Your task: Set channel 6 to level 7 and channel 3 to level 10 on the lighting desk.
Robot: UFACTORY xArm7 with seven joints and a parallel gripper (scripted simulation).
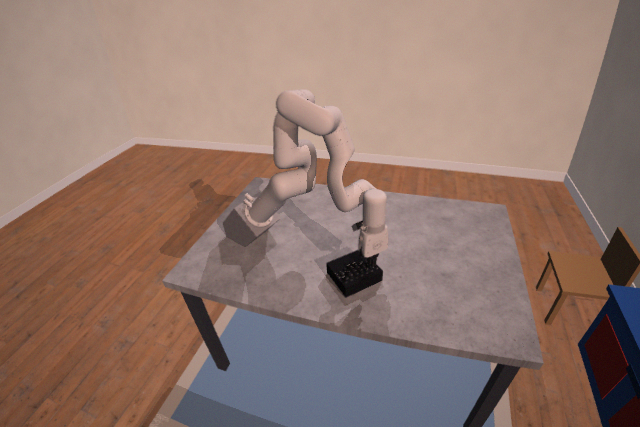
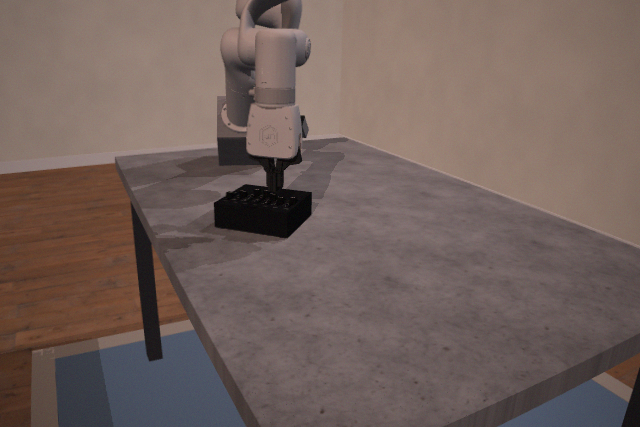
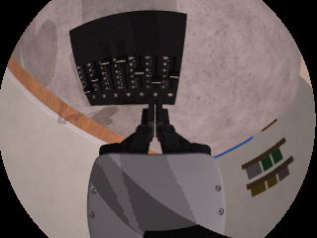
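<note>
The fader cap is 20 mm behind my hand, 20 mm to the left of it and 40 mm below it.
</note>
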